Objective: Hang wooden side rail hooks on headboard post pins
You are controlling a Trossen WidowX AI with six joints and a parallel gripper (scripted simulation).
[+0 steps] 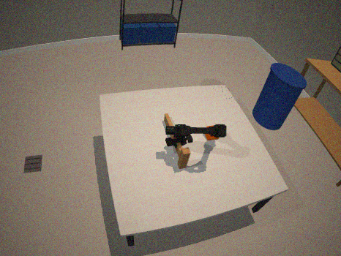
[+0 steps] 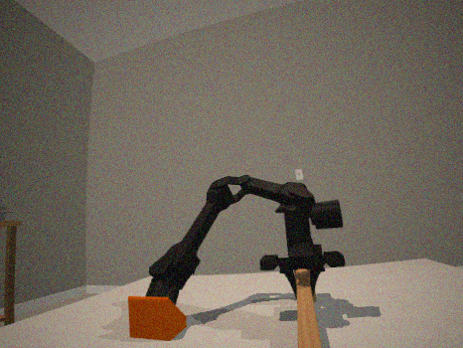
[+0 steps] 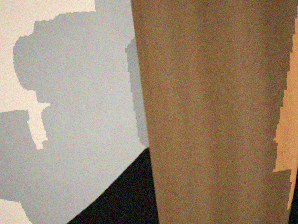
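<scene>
Right now my gripper tip is 130 mm to the right of the headboard post, 40 mm below it and 10 mm short of it.
</scene>
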